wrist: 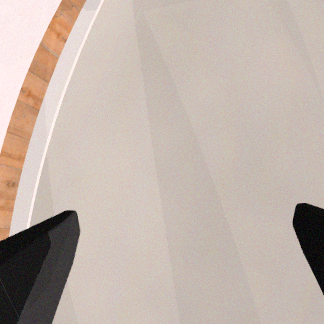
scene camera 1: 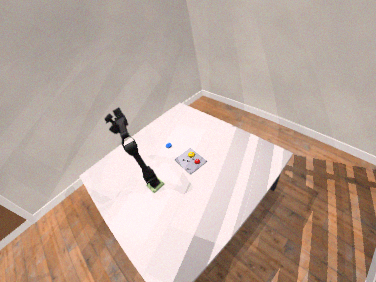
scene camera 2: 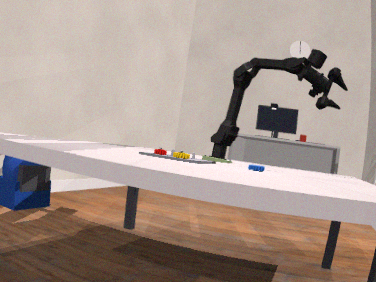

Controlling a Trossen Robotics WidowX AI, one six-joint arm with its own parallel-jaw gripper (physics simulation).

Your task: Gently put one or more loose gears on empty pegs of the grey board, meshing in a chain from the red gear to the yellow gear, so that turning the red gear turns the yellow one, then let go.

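Places are measured from the arm's base along level axes (x ahead, y left, z up), in millimetres.
Pixels of known places: gripper, fingertip midpoint: [wrist: 189,220] [scene camera 1: 110,126] [scene camera 2: 343,99]; arm's base at its link origin: [scene camera 1: 155,183] [scene camera 2: 217,158].
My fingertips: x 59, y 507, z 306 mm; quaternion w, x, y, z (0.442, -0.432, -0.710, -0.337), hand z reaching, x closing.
For each thing: its top centre in the pictures, then the offset to it from my fingertips. Level surfaces: height alone.
- grey board at its top centre: [scene camera 2: 179,150] [scene camera 1: 189,158] dx +261, dy -579, dz -289 mm
- red gear at its top centre: [scene camera 2: 160,149] [scene camera 1: 197,160] dx +276, dy -639, dz -294 mm
- yellow gear at its top centre: [scene camera 2: 181,152] [scene camera 1: 191,153] dx +305, dy -554, dz -293 mm
- loose blue gear at its top centre: [scene camera 2: 256,165] [scene camera 1: 168,144] dx +279, dy -310, dz -302 mm
- white table at its surface level: dz -320 mm
The grey board [scene camera 1: 196,167] [scene camera 2: 198,160] lies flat on the table. The red gear [scene camera 1: 197,161] [scene camera 2: 160,151] and the yellow gear [scene camera 1: 191,154] [scene camera 2: 181,155] sit on it; small pegs also show there, too small to count. A loose blue gear [scene camera 1: 168,145] [scene camera 2: 256,168] lies flat on the table, off the board and apart from it, on the yellow gear's side. My gripper [scene camera 1: 112,114] [scene camera 2: 343,99] [wrist: 189,220] is wide open and empty, high up and well away from the board and the blue gear. No gear shows in the wrist view.
The arm's base stands on a green plate [scene camera 1: 159,187] [scene camera 2: 220,159] on the white table [scene camera 1: 150,235] [scene camera 2: 280,190], near the board. Behind the table in the second scene view are a grey cabinet [scene camera 2: 310,152] and a monitor [scene camera 2: 276,119]. A blue box [scene camera 2: 20,192] is on the floor.
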